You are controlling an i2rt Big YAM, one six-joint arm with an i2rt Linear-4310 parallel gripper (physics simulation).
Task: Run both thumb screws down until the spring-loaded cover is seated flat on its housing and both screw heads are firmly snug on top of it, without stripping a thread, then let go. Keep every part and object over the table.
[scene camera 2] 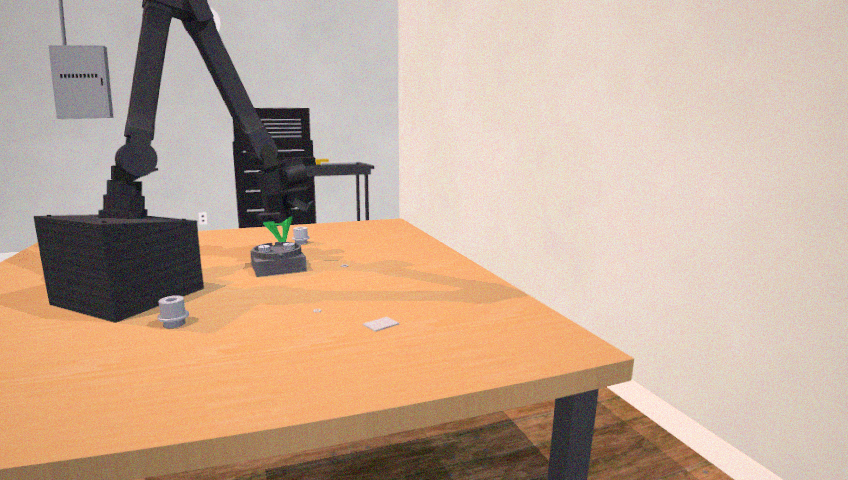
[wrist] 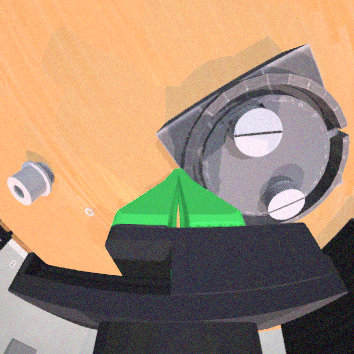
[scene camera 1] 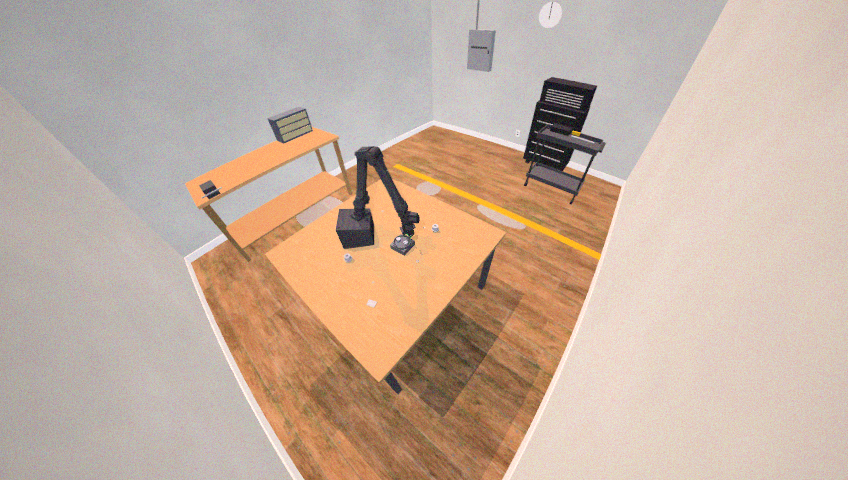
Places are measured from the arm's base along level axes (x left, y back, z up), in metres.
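Pixels of known places: gripper, between the fingertips: (wrist: 177, 174) (scene camera 1: 410, 237); arm's base, origin of its link: (scene camera 2: 124, 216) (scene camera 1: 360, 214).
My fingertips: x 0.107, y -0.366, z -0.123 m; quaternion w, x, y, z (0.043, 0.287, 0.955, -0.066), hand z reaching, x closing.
Ahead of a thing's pixels: the offset from my fingertips to its top centre. Level surfaces: height alone.
The dark square housing {dx -0.065, dy +0.025, dz +0.008 m} (scene camera 1: 402, 250) (scene camera 2: 280, 266) (wrist: 175, 127) stands on the table. Its round grey cover {dx -0.065, dy +0.025, dz +0.002 m} (wrist: 235, 175) sits inside a raised ring. Two thumb screws with white slotted heads stand in the cover: one screw {dx -0.064, dy -0.007, dz +0.014 m} (wrist: 258, 132) at the upper middle of the wrist view, the other screw {dx -0.065, dy +0.057, dz +0.014 m} (wrist: 286, 204) lower right. Dark knurled sides show below both heads. Whether the cover is flat on the housing I cannot tell. My gripper (scene camera 2: 282, 240) (wrist: 177, 174) is shut and empty, its green fingertips beside the ring's edge in the wrist view, close over the housing's far side in scene camera 2.
A grey flanged cylinder {dx +0.195, dy -0.080, dz +0.002 m} (scene camera 1: 435, 227) (scene camera 2: 300, 234) (wrist: 29, 184) stands beyond the housing. Another flanged cylinder {dx -0.375, dy +0.261, dz +0.002 m} (scene camera 1: 348, 258) (scene camera 2: 172, 311) stands near the arm's black base (scene camera 1: 355, 230) (scene camera 2: 119, 267). A small white plate {dx -0.523, dy -0.103, dz -0.045 m} (scene camera 1: 371, 303) (scene camera 2: 380, 323) lies on the table {dz -0.048 m} (scene camera 1: 380, 350) (scene camera 2: 416, 380).
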